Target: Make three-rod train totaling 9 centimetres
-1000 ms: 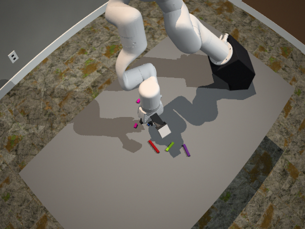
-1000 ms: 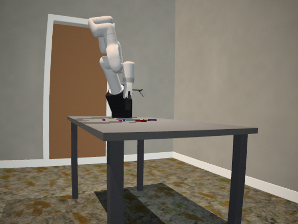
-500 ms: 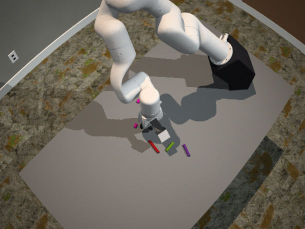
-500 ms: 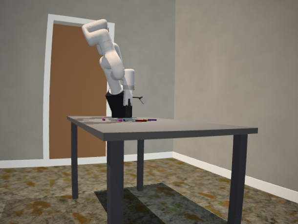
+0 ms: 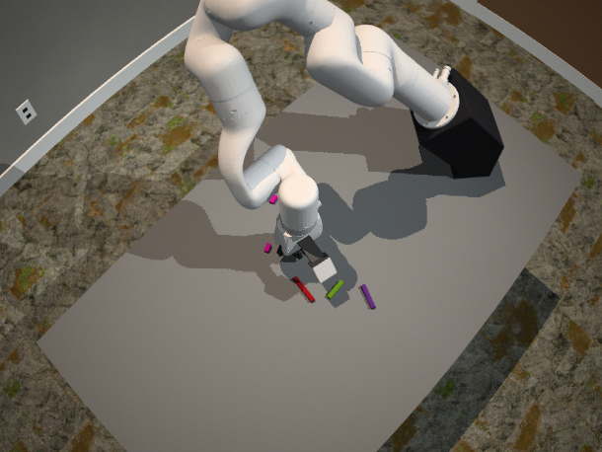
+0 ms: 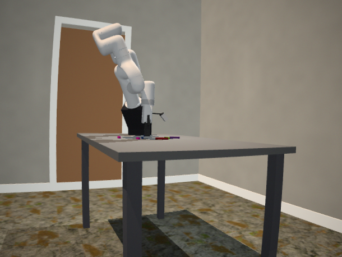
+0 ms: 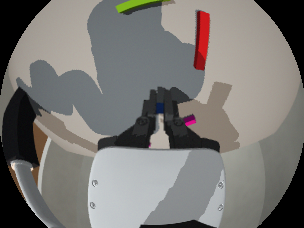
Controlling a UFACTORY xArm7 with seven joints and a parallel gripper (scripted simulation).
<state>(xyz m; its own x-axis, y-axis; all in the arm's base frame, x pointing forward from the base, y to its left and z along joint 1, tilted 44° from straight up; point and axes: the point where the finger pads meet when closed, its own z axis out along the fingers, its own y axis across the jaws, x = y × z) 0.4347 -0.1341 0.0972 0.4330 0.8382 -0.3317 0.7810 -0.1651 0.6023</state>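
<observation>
My hand is 30 mm above the blue rod, 20 mm to the left of it and 10 mm past it. From my hand the other things lie so: lime rod: 110 mm to the left, 40 mm ahead, 30 mm below; purple rod: 190 mm to the left, 30 mm below, 30 mm ahead; red rod: 70 mm ahead, 50 mm to the left, 30 mm below.
</observation>
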